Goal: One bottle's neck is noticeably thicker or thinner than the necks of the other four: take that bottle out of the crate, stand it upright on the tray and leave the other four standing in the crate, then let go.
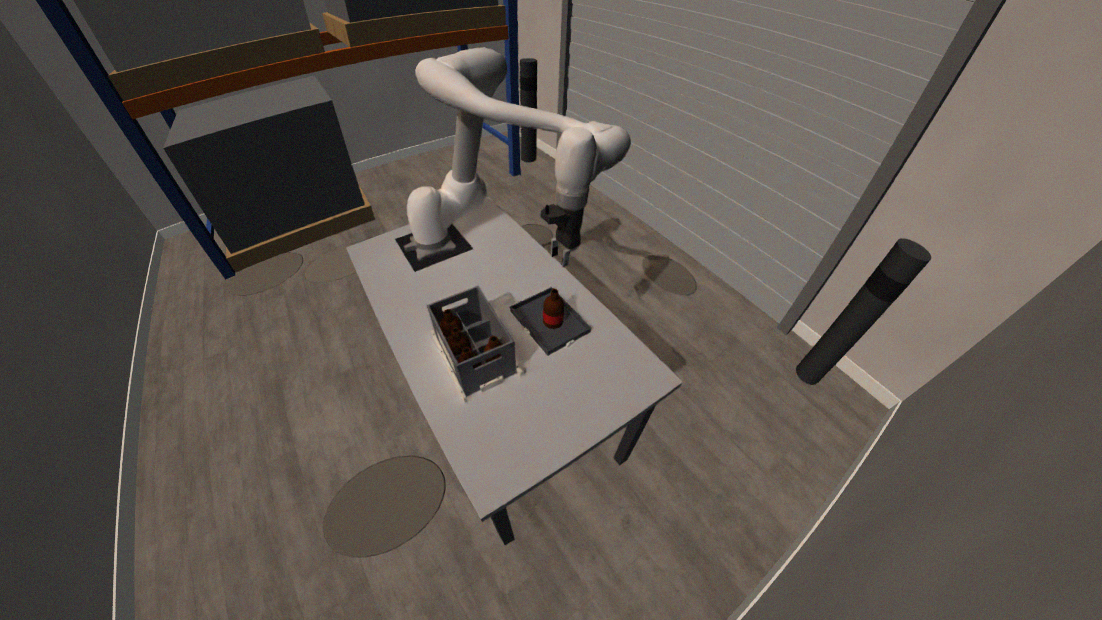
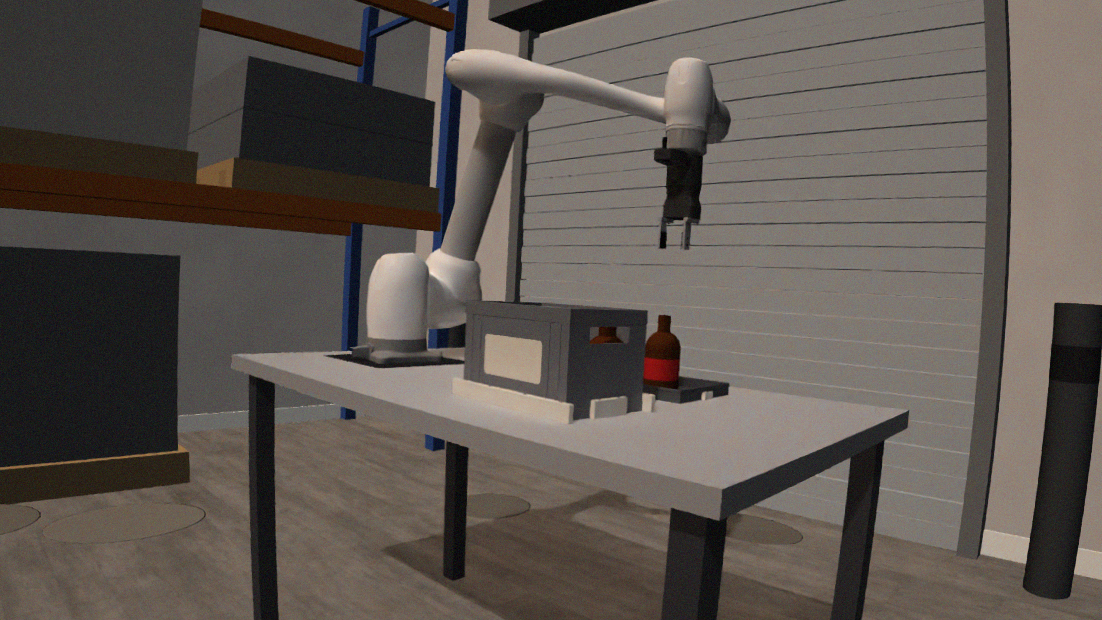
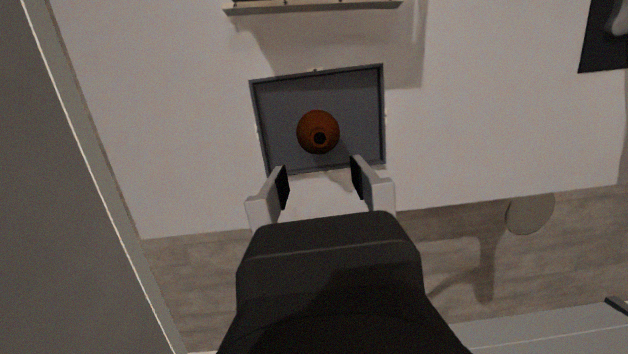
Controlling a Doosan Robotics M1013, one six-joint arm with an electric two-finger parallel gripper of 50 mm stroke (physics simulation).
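Places are measured from the arm's base along level axes (x ahead, y left, z up), in metres.
Pixels of known places: gripper, between the fingertips: [image 1: 559, 260] [image 2: 673, 248] [image 3: 318, 173]; arm's base, origin of its link: [image 1: 433, 244] [image 2: 396, 358].
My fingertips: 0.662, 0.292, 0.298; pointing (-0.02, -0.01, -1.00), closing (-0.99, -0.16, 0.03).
Ahead of a thing's pixels: the offset from my fingertips to its middle, as dx, dy, dz. "pt": to the spot under its first point. Level surfaces: height alone.
A brown bottle with a red label @[-0.006, -0.009, -0.218] [image 1: 553, 312] [image 2: 662, 358] [image 3: 318, 131] stands upright on the dark grey tray @[-0.015, -0.019, -0.288] [image 1: 548, 347] [image 2: 712, 389] [image 3: 382, 115]. My gripper [image 1: 560, 252] [image 2: 674, 235] [image 3: 318, 173] is open and empty, well above the bottle and apart from it. The grey crate @[+0.011, -0.322, -0.213] [image 1: 489, 375] [image 2: 516, 320] stands beside the tray. Several brown bottles @[-0.070, -0.367, -0.215] [image 1: 451, 322] stand in a row along one side of it, and another brown bottle @[+0.098, -0.272, -0.215] [image 1: 493, 344] [image 2: 608, 334] stands in a compartment nearer the tray. The crate walls hide their lower parts, and their necks are too small to compare.
The white table @[dz -0.300] [image 1: 539, 443] [image 2: 616, 439] carries the robot's base on a black plate [image 1: 462, 240]. Pale strips @[pt +0.039, -0.425, -0.284] [image 2: 512, 400] run along the crate's foot. A storage rack [image 1: 511, 100] stands behind the robot, and a shutter [image 1: 739, 131] [image 2: 770, 192] is beyond the tray side.
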